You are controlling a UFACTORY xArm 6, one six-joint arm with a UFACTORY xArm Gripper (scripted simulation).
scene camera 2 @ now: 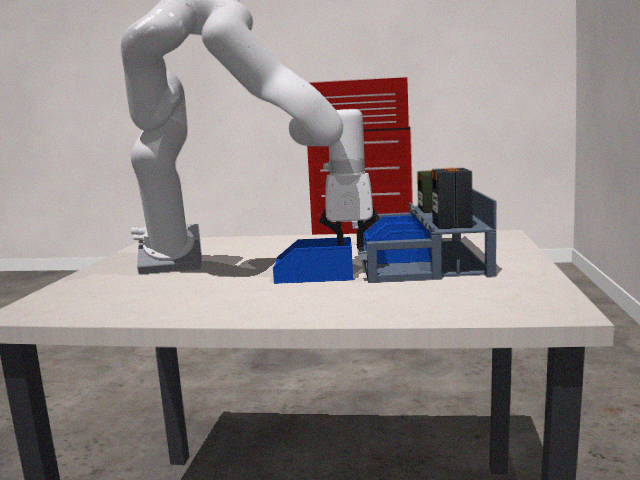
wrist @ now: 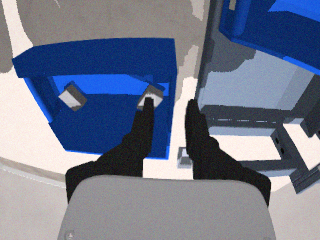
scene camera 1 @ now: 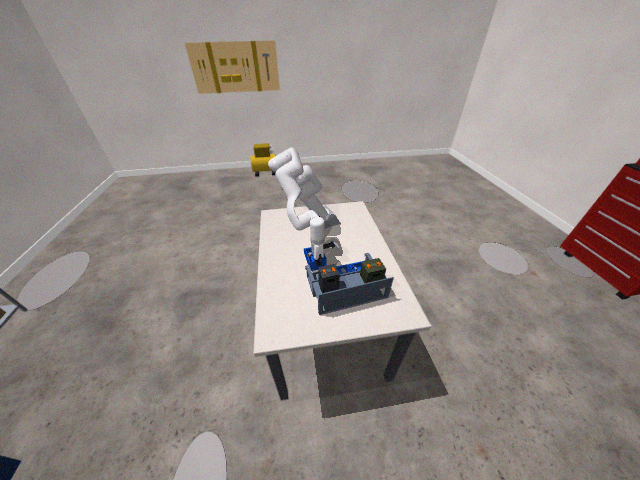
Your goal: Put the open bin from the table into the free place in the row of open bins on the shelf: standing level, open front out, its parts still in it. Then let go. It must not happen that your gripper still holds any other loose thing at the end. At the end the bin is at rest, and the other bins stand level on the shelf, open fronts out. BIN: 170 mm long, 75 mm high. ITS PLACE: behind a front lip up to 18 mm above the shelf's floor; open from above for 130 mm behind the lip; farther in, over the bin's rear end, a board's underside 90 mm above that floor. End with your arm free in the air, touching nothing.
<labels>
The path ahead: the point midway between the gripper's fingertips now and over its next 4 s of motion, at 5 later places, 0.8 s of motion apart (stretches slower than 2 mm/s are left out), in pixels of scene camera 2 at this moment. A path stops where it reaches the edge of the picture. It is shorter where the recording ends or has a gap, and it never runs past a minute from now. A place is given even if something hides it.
The gripper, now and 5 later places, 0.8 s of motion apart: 350, 251; 350, 246; 350, 240; 354, 238; 362, 238; 368, 238
</labels>
